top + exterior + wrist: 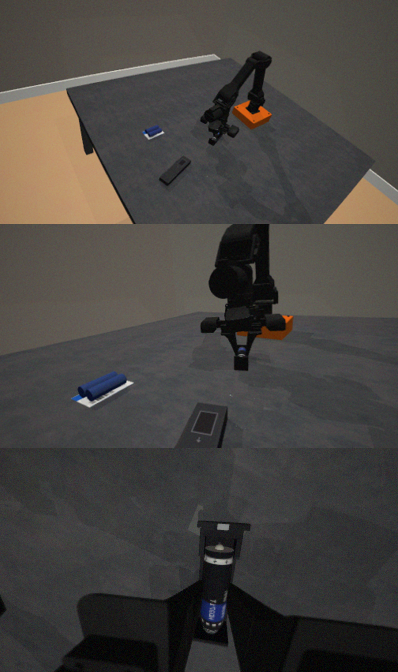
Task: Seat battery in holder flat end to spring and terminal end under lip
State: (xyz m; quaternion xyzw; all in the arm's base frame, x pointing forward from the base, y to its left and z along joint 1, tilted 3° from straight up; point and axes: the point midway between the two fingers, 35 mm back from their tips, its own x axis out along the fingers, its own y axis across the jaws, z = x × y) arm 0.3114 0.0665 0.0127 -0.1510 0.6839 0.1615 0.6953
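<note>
Now: gripper tip 10 mm below the battery. Round my gripper tip: white card (270 mm ahead, 160 mm to the right); then flat black box (290 mm ahead, 90 mm to the left).
</note>
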